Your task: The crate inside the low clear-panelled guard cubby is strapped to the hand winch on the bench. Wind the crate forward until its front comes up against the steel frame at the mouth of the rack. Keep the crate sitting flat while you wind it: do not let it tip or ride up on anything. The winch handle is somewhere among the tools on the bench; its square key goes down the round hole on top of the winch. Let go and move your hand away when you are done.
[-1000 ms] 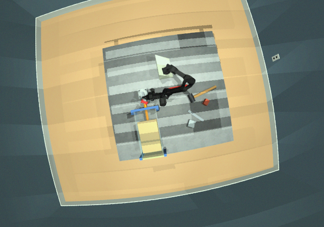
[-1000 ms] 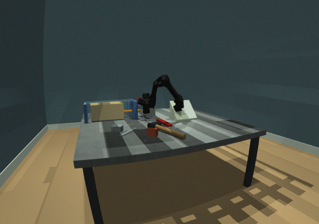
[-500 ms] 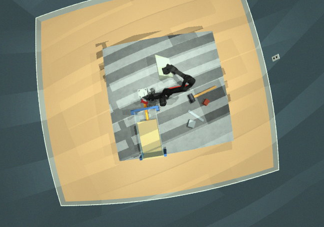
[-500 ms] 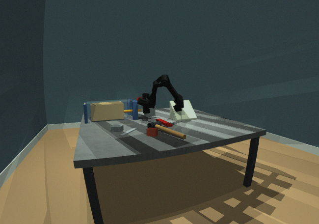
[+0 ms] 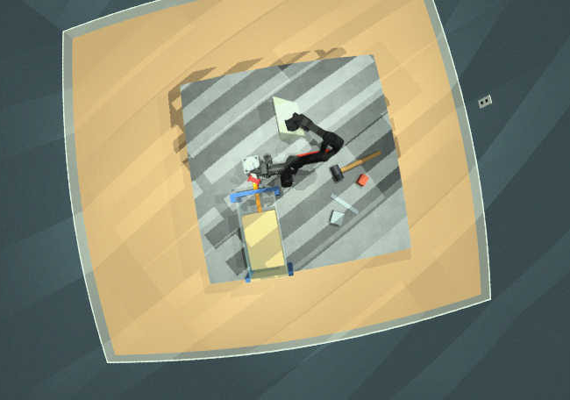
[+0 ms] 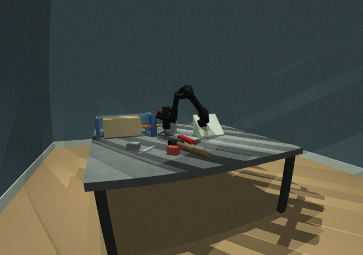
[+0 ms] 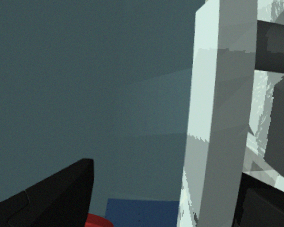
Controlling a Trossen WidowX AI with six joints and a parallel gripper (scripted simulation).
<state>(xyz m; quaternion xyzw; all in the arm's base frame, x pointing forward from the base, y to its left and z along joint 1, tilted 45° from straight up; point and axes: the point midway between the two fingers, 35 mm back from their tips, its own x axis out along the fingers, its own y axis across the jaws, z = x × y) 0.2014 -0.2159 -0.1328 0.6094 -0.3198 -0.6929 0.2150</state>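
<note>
Right now the red spool-shaped handle grip is 5 cm ahead of my gripper tip, 1 cm to the left of it and 2 cm above it. Also, from my gripper tip: clear-panelled cubby: 35 cm ahead, 4 cm to the right, 2 cm below; then winch handle: 1 cm ahead, 1 cm to the left, 1 cm below; then grey winch: 7 cm behind, 10 cm below.
</note>
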